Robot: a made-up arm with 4 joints. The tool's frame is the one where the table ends.
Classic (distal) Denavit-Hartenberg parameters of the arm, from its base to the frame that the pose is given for. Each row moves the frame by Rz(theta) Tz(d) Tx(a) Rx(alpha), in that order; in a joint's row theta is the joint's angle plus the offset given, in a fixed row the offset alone. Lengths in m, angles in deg.
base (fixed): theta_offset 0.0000, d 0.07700, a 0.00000, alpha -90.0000
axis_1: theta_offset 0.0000, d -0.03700, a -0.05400, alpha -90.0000
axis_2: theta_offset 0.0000, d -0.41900, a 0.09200, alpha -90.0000
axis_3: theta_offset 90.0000, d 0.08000, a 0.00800, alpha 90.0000
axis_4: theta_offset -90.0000, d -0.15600, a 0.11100, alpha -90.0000
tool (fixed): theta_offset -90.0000, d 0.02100, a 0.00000, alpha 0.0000
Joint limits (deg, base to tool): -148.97..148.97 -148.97..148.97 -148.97..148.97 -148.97..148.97
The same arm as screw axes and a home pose.
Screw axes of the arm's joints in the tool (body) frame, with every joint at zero. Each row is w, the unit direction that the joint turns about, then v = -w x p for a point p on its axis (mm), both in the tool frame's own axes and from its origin. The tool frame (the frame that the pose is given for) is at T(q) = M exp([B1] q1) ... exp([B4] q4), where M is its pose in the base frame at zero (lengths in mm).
B1 = (0, 1, 0, 448, 0, 118)
B2 = (0, 0, -1, 31, 64, 0)
B3 = (0, -1, 0, -29, 0, -156)
B4 = (1, 0, 0, 0, -21, 111)
M: xyz -118 -6 525 (mm) rpy 0 0 0 (deg, as in URDF)
Joint limits (deg, base to tool): -148.97..148.97 -148.97..148.97 -148.97..148.97 -148.97..148.97

